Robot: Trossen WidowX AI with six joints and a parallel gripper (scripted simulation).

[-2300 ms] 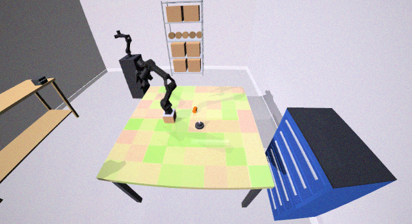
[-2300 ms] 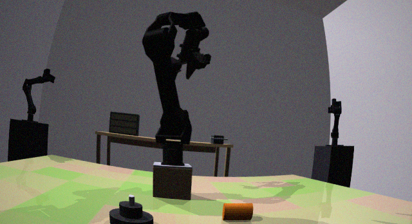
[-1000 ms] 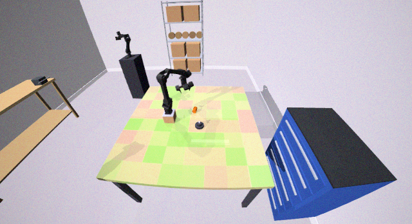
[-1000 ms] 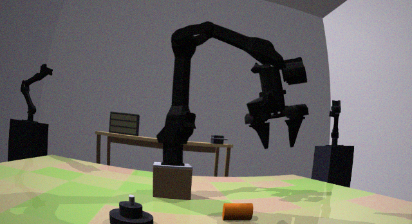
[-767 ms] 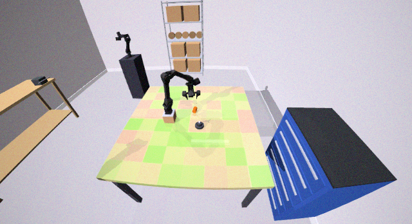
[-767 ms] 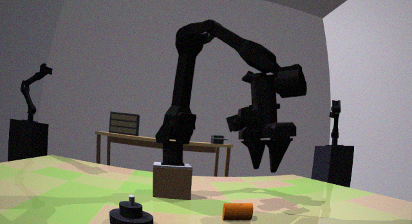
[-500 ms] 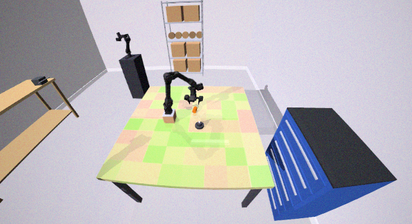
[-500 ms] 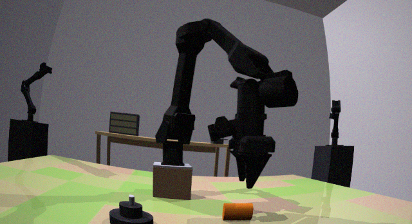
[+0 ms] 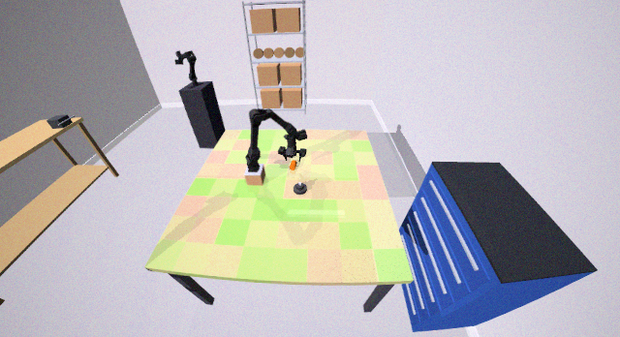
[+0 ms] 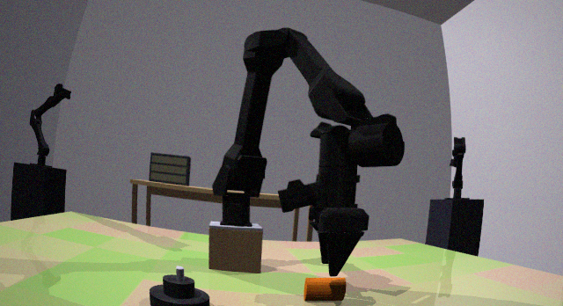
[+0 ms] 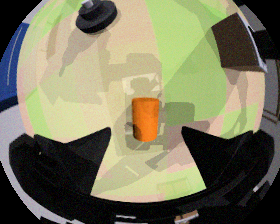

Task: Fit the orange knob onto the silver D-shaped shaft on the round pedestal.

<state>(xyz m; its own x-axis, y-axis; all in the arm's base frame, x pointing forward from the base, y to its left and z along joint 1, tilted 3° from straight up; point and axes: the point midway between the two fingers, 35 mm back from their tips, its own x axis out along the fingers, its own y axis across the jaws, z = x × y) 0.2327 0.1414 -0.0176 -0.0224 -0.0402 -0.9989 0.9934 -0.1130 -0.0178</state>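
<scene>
My gripper tip is 40 mm above the orange knob and 20 mm to the left of it. Round my gripper tip: round black pedestal: 210 mm to the right, 70 mm ahead, 20 mm below.
</scene>
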